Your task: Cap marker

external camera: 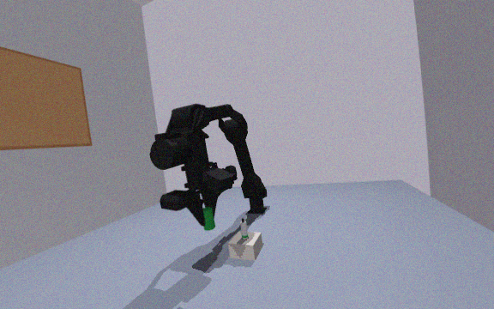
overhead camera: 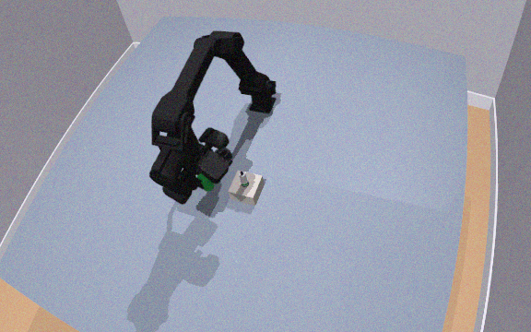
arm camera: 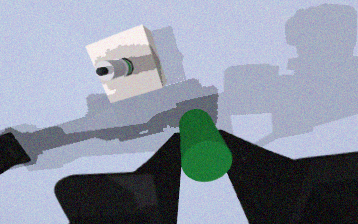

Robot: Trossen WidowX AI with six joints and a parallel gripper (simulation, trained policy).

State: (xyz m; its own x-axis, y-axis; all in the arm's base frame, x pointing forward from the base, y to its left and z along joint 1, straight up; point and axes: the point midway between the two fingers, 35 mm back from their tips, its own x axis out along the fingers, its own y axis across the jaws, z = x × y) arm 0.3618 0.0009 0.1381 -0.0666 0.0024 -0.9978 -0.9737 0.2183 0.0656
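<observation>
The white marker lies 7 cm to the left of my gripper tip, 6 cm behind it and 4 cm below it. From my gripper tip the other things lie so: holder block (8 cm below, 7 cm to the left, 6 cm behind); green cap (1 cm above).
</observation>
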